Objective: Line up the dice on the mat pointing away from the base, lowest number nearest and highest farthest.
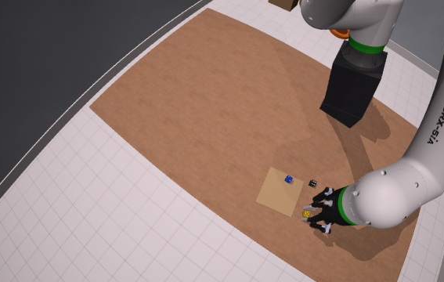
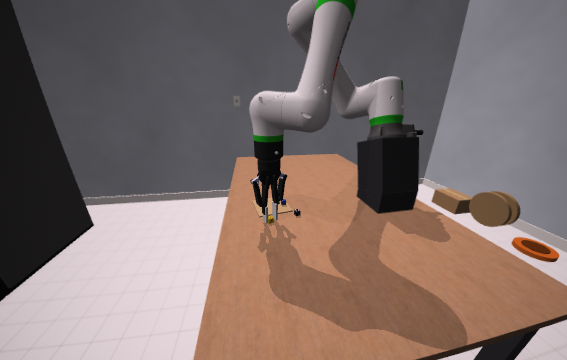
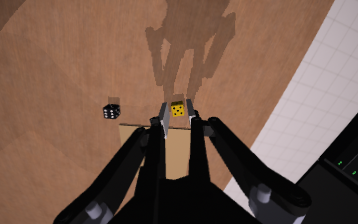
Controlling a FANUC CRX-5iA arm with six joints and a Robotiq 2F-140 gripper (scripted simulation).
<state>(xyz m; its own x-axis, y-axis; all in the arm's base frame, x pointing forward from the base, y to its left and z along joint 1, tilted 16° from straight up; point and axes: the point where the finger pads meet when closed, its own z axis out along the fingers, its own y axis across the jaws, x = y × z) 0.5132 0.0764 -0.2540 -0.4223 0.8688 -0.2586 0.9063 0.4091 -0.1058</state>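
My hand is 30 mm above the yellow die. The rest, counted from my hand: blue die: 120 mm to the right, 70 mm behind, 30 mm below; tan mat: 120 mm to the right, 40 mm below, 10 mm behind; black die: 110 mm behind, 40 mm to the right, 30 mm below.
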